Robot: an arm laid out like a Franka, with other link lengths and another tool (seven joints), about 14 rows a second.
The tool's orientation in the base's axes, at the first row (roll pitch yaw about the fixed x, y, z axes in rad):
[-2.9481, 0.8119, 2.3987]
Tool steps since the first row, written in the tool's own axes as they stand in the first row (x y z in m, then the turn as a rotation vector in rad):
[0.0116, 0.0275, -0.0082, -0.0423, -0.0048, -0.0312]
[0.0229, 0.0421, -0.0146, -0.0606, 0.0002, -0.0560]
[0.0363, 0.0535, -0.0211, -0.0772, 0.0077, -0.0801]
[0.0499, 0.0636, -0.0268, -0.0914, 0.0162, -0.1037]
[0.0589, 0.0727, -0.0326, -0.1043, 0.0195, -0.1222]
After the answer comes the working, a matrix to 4 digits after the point.
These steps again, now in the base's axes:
[0.0120, 0.0278, -0.0065, 0.0055, -0.0033, 0.0524]
[0.0149, 0.0462, -0.0123, 0.0088, 0.0068, 0.0818]
[0.0143, 0.0637, -0.0192, 0.0134, 0.0188, 0.1091]
[0.0129, 0.0799, -0.0265, 0.0178, 0.0323, 0.1342]
[0.0130, 0.0934, -0.0303, 0.0196, 0.0399, 0.1556]

The tool's axes in the first row as the columns of a matrix, in the base's axes (rounded; the answer above uses it unrounded):
[-0.5068, 0.7666, 0.3944]
[0.4655, 0.6284, -0.6233]
[-0.7256, -0.1323, -0.6753]

